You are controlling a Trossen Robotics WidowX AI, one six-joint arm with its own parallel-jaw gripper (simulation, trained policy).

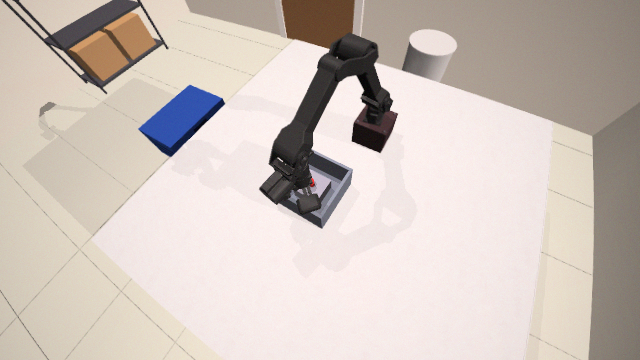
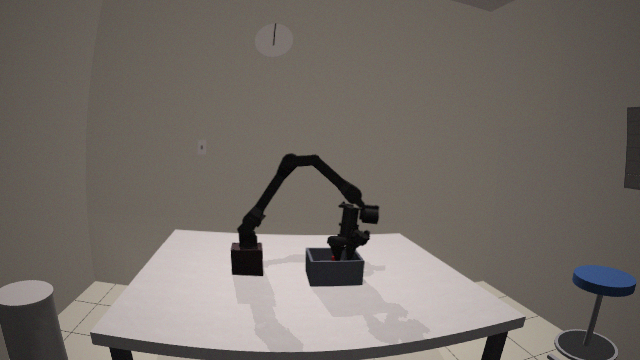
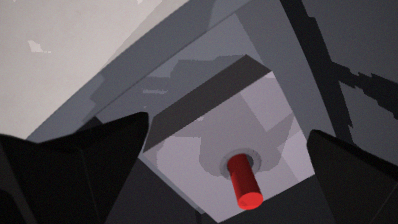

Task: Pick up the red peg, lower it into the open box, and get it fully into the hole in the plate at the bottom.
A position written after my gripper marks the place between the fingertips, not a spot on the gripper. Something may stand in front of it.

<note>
I see my gripper (image 2: 343,262), a grey box (image 2: 321,271), a red peg (image 3: 248,194) and a light grey plate (image 3: 242,109).
The grey box also shows in image 1 (image 1: 340,175) and in image 3 (image 3: 330,67). My gripper also shows in image 3 (image 3: 229,129). Image 2 does not show the light grey plate, which is hidden by the grey box.
</note>
